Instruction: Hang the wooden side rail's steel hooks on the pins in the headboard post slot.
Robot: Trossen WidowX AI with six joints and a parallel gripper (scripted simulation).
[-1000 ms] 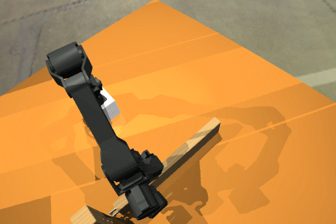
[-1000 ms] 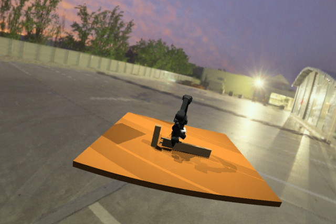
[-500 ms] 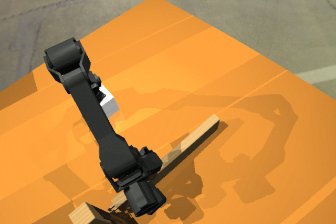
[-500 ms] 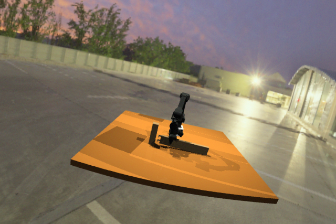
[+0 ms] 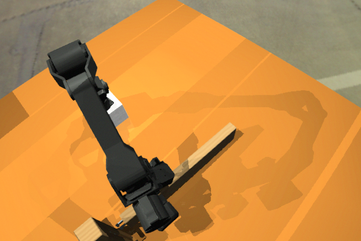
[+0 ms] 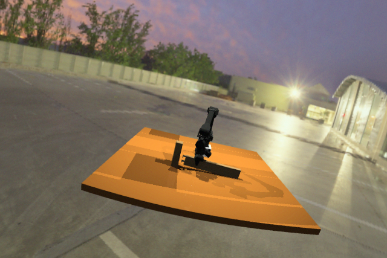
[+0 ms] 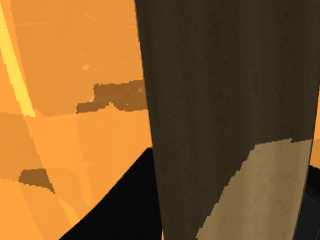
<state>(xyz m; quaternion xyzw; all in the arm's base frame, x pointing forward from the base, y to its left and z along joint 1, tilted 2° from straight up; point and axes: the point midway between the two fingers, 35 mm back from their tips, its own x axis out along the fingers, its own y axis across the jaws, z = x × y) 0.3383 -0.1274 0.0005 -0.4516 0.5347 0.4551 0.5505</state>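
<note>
My gripper tip is 150 mm to the left of the headboard post, 50 mm below it and 20 mm past it.
</note>
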